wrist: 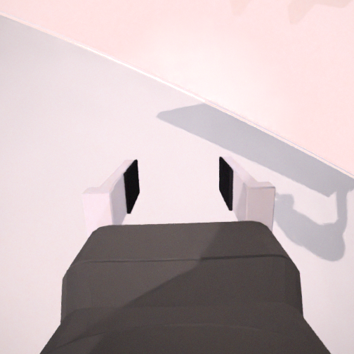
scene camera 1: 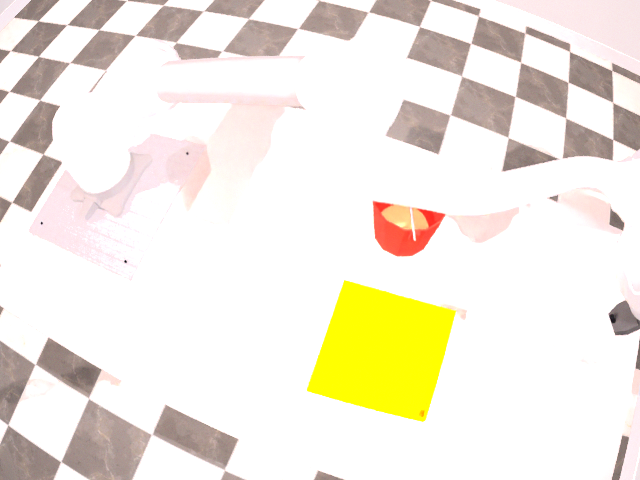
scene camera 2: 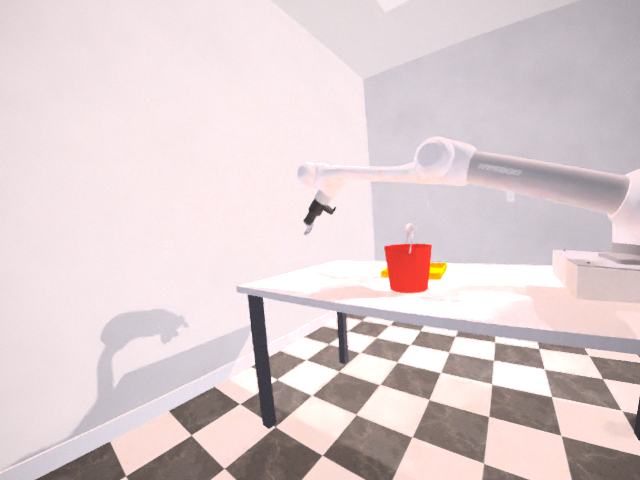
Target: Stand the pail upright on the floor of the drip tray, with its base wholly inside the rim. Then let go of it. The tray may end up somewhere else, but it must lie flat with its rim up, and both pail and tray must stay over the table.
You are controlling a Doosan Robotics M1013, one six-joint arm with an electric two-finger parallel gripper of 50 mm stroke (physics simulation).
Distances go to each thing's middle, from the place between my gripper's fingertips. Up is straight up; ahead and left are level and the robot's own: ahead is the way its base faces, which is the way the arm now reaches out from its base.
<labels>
I see the yellow drip tray [scene camera 1: 382, 351] 56 cm behind my hand, 20 cm below it and 12 cm to the right of it.
</labels>
